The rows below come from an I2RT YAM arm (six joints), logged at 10 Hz.
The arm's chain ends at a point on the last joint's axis. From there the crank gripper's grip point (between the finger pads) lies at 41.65 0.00 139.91 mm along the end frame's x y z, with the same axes.
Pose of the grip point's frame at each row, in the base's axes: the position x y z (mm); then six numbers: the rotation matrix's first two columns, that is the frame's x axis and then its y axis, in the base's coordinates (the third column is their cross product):
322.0, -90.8, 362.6, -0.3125, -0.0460, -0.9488, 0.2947, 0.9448, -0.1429
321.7, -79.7, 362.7, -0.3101, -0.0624, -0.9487, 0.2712, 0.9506, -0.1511
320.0, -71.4, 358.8, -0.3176, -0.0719, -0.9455, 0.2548, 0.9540, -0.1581
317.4, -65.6, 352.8, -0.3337, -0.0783, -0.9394, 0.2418, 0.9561, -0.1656
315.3, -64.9, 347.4, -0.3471, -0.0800, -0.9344, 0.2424, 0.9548, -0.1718
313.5, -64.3, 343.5, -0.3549, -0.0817, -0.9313, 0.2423, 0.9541, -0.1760
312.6, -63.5, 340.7, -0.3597, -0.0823, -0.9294, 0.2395, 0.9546, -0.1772
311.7, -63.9, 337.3, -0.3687, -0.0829, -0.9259, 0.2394, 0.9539, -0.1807
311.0, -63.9, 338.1, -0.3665, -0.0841, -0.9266, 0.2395, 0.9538, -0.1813
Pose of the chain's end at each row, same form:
208.7, -43.5, 441.5, -0.3125, -0.0460, -0.9488, 0.2947, 0.9448, -0.1429
207.1, -34.5, 441.1, -0.3101, -0.0624, -0.9487, 0.2712, 0.9506, -0.1511
205.4, -27.7, 438.0, -0.3176, -0.0719, -0.9455, 0.2548, 0.9540, -0.1581
203.8, -22.8, 433.9, -0.3337, -0.0783, -0.9394, 0.2418, 0.9561, -0.1656
203.0, -21.5, 430.0, -0.3471, -0.0800, -0.9344, 0.2424, 0.9548, -0.1718
202.0, -20.6, 426.9, -0.3549, -0.0817, -0.9313, 0.2423, 0.9541, -0.1760
201.4, -20.0, 424.7, -0.3597, -0.0823, -0.9294, 0.2395, 0.9546, -0.1772
201.4, -20.1, 422.3, -0.3687, -0.0829, -0.9259, 0.2394, 0.9539, -0.1807
200.5, -20.1, 422.8, -0.3665, -0.0841, -0.9266, 0.2395, 0.9538, -0.1813

